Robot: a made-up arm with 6 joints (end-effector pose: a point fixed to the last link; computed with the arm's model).
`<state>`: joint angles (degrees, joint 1 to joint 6).
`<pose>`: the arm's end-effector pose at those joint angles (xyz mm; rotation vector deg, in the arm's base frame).
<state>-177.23 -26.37 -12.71 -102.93 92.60 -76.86</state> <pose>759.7 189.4 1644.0 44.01 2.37 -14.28</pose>
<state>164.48 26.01 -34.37 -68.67 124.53 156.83</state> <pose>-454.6 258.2 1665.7 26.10 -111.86 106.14</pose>
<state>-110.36 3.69 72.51 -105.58 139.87 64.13</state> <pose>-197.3 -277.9 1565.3 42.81 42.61 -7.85</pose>
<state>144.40 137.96 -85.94 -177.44 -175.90 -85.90</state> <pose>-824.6 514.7 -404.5 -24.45 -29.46 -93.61</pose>
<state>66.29 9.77 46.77 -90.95 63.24 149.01</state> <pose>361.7 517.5 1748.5 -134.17 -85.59 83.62</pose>
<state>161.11 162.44 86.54 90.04 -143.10 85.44</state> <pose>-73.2 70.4 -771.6 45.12 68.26 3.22</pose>
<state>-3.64 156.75 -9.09 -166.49 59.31 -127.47</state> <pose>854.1 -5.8 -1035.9 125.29 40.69 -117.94</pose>
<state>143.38 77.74 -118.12 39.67 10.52 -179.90</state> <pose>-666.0 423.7 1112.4 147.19 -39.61 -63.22</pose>
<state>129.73 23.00 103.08 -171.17 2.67 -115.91</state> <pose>-663.4 693.8 1027.3 -19.49 75.77 -52.58</pose>
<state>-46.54 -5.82 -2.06 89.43 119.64 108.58</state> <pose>118.2 250.6 1805.1 -58.17 -111.07 126.33</pose>
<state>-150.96 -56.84 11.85 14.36 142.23 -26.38</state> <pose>937.6 421.7 1254.9 17.29 52.05 110.20</pose>
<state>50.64 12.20 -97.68 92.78 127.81 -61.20</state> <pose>-199.2 114.2 1490.9 50.81 -90.29 58.42</pose>
